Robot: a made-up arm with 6 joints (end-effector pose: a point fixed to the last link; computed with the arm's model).
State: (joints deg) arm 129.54 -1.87 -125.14 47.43 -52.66 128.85
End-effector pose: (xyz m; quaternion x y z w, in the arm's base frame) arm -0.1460 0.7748 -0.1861 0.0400 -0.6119 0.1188 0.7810
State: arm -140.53 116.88 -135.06 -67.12 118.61 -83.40
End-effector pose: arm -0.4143 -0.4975 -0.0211 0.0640 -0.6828 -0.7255 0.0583
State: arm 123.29 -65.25 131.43 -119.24 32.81 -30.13
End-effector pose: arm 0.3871 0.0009 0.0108 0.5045 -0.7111 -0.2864 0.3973
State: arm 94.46 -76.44 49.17 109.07 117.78 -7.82
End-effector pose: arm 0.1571 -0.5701 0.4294 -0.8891 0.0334 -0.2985 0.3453
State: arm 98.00 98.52 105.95 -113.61 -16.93 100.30
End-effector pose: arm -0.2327 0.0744 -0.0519 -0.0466 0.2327 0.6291 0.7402
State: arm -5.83 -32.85 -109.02 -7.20 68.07 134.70
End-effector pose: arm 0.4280 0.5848 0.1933 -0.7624 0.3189 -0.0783 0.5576
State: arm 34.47 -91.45 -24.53 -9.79 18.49 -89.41
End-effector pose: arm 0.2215 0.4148 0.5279 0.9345 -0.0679 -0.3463 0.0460
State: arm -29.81 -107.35 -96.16 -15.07 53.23 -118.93
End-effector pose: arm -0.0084 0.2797 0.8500 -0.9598 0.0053 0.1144 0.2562
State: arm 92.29 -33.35 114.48 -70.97 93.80 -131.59
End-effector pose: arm -0.2349 0.3222 0.1782 -0.5568 -0.0614 -0.7895 0.2506
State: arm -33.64 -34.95 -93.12 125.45 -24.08 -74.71
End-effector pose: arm -0.3389 0.3739 0.7881 -0.6430 -0.6112 0.4500 0.1017
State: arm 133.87 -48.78 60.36 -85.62 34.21 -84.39
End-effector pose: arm 0.1747 0.3972 -0.1565 0.8612 -0.1302 -0.1960 0.4504
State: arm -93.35 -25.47 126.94 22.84 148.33 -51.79
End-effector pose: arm 0.2598 -0.4528 0.7040 0.7262 -0.6614 -0.1029 0.1567
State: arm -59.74 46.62 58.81 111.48 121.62 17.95
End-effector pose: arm -0.7123 0.3343 0.1716 0.1320 0.5998 0.5034 0.6077
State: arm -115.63 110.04 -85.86 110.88 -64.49 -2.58
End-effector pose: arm 0.6442 0.1505 0.2517 0.8131 -0.1808 -0.5433 0.1051
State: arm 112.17 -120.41 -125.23 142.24 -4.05 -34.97
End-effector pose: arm 0.1447 -0.5818 -0.3802 -0.2569 0.3426 0.2022 0.8807
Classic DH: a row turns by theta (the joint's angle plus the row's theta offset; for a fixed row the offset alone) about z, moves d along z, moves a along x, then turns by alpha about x. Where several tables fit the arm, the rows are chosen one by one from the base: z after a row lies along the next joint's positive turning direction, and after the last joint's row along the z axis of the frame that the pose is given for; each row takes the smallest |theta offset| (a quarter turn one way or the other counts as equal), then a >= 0, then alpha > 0; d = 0 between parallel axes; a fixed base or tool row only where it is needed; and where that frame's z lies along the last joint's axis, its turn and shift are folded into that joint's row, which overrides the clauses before.
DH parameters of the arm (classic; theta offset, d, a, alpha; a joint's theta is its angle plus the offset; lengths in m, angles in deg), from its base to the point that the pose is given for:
base (fixed): 0 0.09 0 -90
joint 1: -90 0.03 0.12 90
joint 2: 90 -0.12 0.13 90
joint 3: 90 0.03 0.22 90
joint 4: 0 -0.01 0.31 -90
joint 5: -90 -0.4 0.02 -90
joint 6: 0 -0.23 -0.01 90
tool (fixed): -90 -0.05 0 0

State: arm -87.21 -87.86 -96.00 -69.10 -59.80 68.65
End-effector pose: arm -0.1837 0.3542 -0.0126 0.3721 0.3538 -0.6008 0.6127
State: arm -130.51 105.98 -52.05 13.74 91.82 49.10
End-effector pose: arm 0.4373 -0.4759 0.3605 -0.6250 -0.2028 -0.6887 0.3065
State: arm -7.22 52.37 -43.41 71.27 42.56 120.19
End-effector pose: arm -0.1826 0.4500 -0.3053 -0.7983 0.3281 0.1829 0.4707
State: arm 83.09 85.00 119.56 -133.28 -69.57 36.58
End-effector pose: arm -0.3147 0.2191 -0.1404 0.1809 0.7473 0.0038 0.6393
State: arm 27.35 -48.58 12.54 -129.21 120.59 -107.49
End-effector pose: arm 0.5695 0.3448 0.1643 0.1576 -0.0835 0.5828 0.7928
